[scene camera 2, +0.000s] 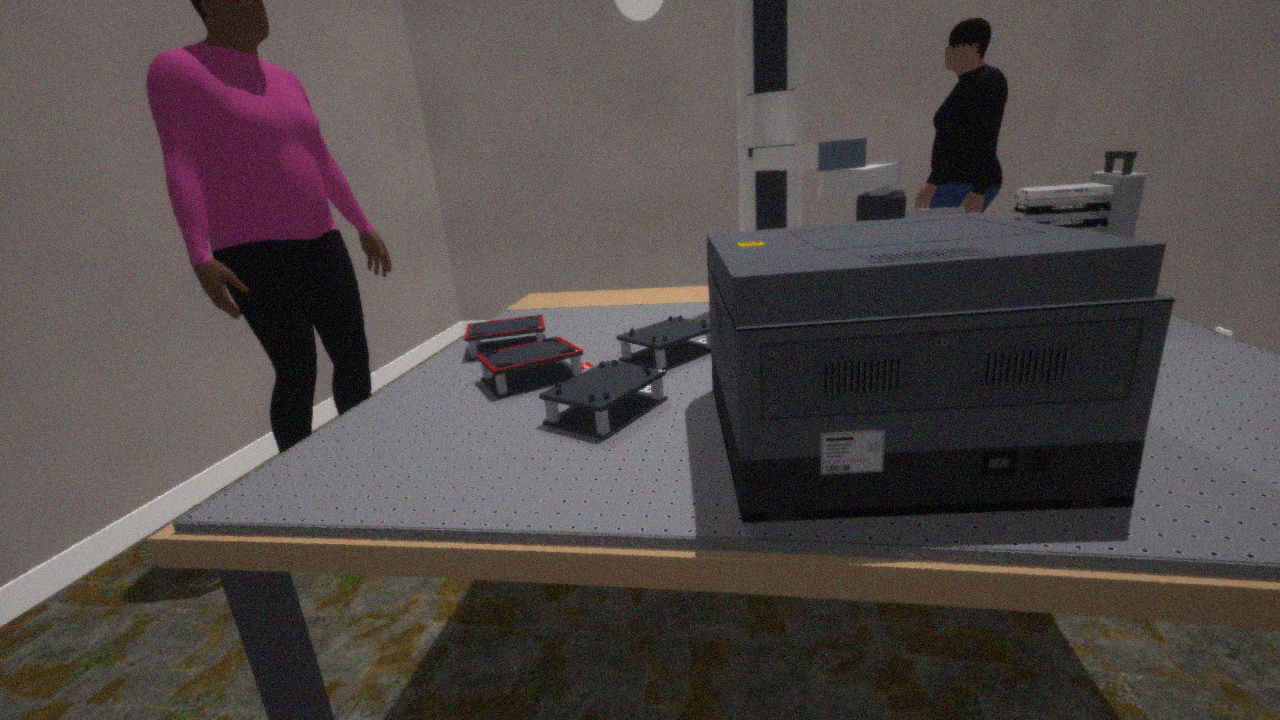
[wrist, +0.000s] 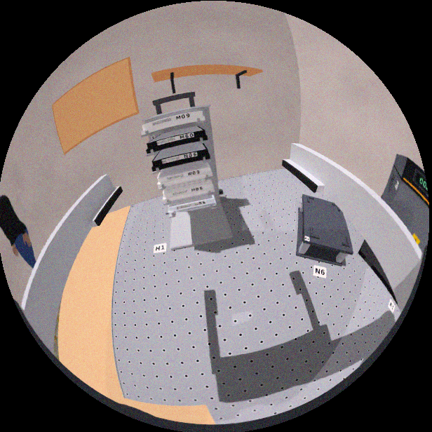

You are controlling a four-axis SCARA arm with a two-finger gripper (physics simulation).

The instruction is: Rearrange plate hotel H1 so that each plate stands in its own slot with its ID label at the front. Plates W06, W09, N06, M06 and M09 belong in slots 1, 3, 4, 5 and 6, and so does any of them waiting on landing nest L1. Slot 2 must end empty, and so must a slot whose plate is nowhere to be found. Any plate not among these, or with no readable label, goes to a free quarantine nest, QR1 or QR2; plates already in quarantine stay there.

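Note:
Hotel H1 (scene camera 2: 1126,201) (wrist: 212,145) stands ahead, its lower part hidden in scene camera 2. From top to bottom its labels seem to read: white M09 (scene camera 2: 1063,193) (wrist: 172,121), black M60 (wrist: 175,140), black N06 (wrist: 181,158), white W09 (wrist: 184,175), white M06 (wrist: 182,191), and a low clear or white plate (wrist: 192,205) whose label is too small to read surely. My gripper (wrist: 196,160) is open and empty, its fingers wide apart at either side of the wrist view, with the hotel beyond them. Two red-edged nests (scene camera 2: 529,354) (scene camera 2: 503,327) show no plates or readable labels.
Dark nest N6 (wrist: 327,225) stands right of the hotel. Two dark raised nests (scene camera 2: 604,383) (scene camera 2: 666,331) stand left of a large grey instrument (scene camera 2: 939,376). Another device (wrist: 410,187) is at far right. One person (scene camera 2: 259,152) stands left, another (scene camera 2: 971,125) behind the table.

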